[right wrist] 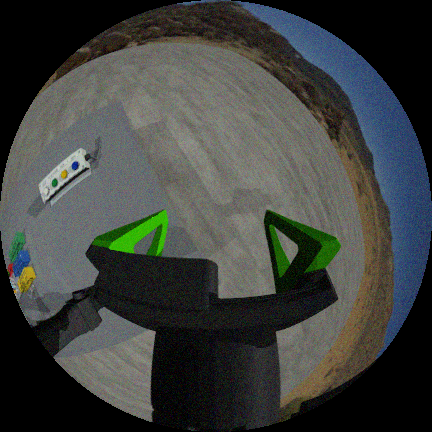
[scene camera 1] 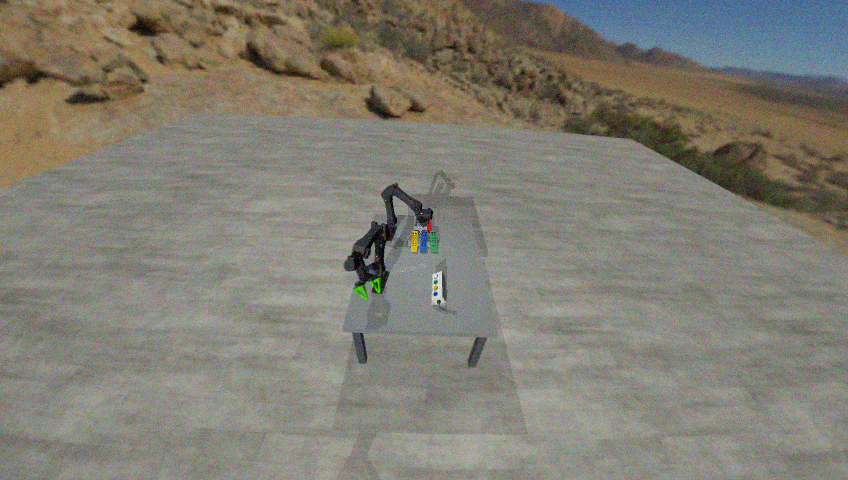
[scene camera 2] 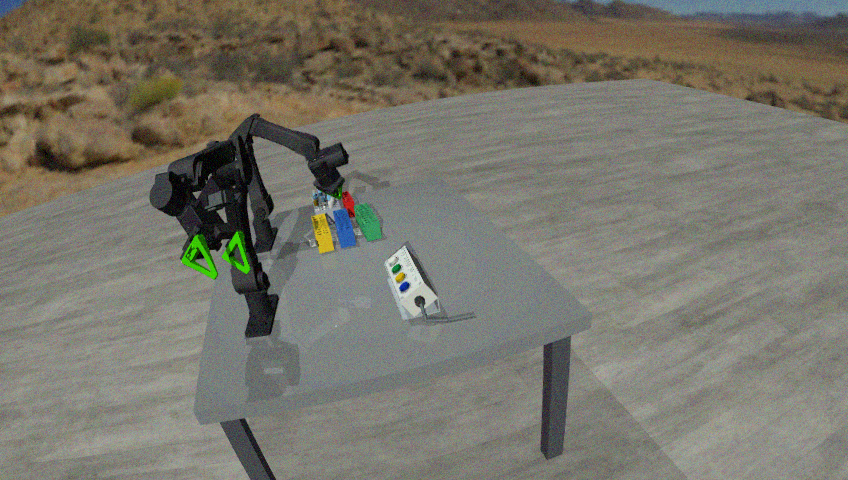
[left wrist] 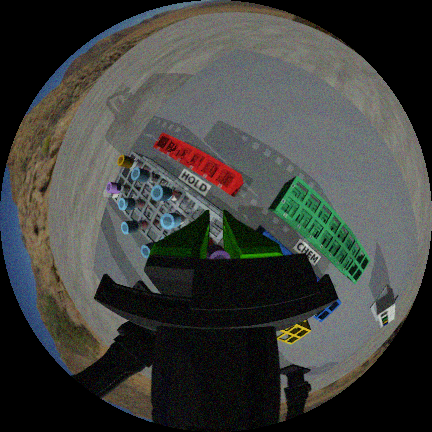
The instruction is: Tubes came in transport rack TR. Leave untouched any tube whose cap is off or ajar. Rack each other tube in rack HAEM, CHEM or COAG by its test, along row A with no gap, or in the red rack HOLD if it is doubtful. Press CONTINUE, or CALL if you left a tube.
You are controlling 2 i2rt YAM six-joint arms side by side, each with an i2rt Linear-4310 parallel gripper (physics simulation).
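Frame: origin at the left arm's base, x right, y ahead, z up, level; metres.
Seen in the pictures: left gripper, between the fingertips: (scene camera 1: 425,225) (scene camera 2: 339,197) (left wrist: 215,215); right gripper, between the fingertips: (right wrist: 215,214) (scene camera 1: 373,296) (scene camera 2: 233,274); left arm's base, origin of its link: (scene camera 1: 390,233) (scene camera 2: 265,241); right arm's base, origin of its link: (scene camera 2: 262,316) (left wrist: 294,370).
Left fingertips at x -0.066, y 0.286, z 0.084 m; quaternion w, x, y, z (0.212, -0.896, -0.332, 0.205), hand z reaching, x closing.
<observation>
Pixels of each thing's top centre, then the offset from my left fingertips to it. "spot": a spot on its surface instead. Level surfaces: height alone.
- purple-capped tube, centre of its top: (left wrist: 195,261) dx +0.017, dy -0.027, dz +0.038 m
- transport rack, centre of its top: (left wrist: 151,205) (scene camera 2: 325,201) dx -0.076, dy -0.060, dz -0.026 m
- amber-capped tube, centre of its top: (left wrist: 120,159) dx -0.144, dy -0.038, dz +0.011 m
- green rack, centre of its top: (left wrist: 338,240) (scene camera 2: 365,213) (scene camera 1: 433,238) dx +0.132, dy +0.085, dz -0.026 m
- CHEM label, a spot on its surface: (left wrist: 307,252) spot: dx +0.138, dy +0.047, dz -0.081 m
- blue rack, centre of its top: (left wrist: 302,290) (scene camera 2: 342,218) (scene camera 1: 423,238) dx +0.148, dy +0.008, dz -0.026 m
- yellow rack, centre of its top: (scene camera 2: 320,224) (scene camera 1: 414,238) dx +0.159, dy -0.065, dz -0.026 m
- white button box, centre of its top: (scene camera 2: 406,264) (right wrist: 55,170) (scene camera 1: 439,283) dx +0.617, dy +0.175, dz +0.000 m
- grey table, height of its surface: dz -0.084 m
My left gripper (left wrist: 215,215) (scene camera 2: 339,192) is shut on a purple-capped tube (left wrist: 219,255), over the edge of the transport rack (left wrist: 189,201). That rack holds several light-blue-capped tubes (left wrist: 161,193), an amber-capped tube (left wrist: 125,161) and another purple-capped one (left wrist: 114,188). Whether each cap is seated is too small to tell. The red rack HOLD (left wrist: 236,186) (scene camera 2: 348,205) lies beside it. The green rack (left wrist: 286,196) (scene camera 2: 368,223) has the CHEM label (left wrist: 307,252) alongside. The blue rack (scene camera 2: 343,228) and yellow rack (scene camera 2: 323,234) are partly hidden in the left wrist view. My right gripper (right wrist: 215,214) (scene camera 2: 232,274) (scene camera 1: 371,294) is open and empty.
A white button box (scene camera 1: 438,285) (scene camera 2: 423,290) (right wrist: 70,170) with white, green, yellow and blue buttons and a cable stands on the grey table (scene camera 2: 476,285), apart from the racks. The right arm is raised near the table's left edge in scene camera 2.
</observation>
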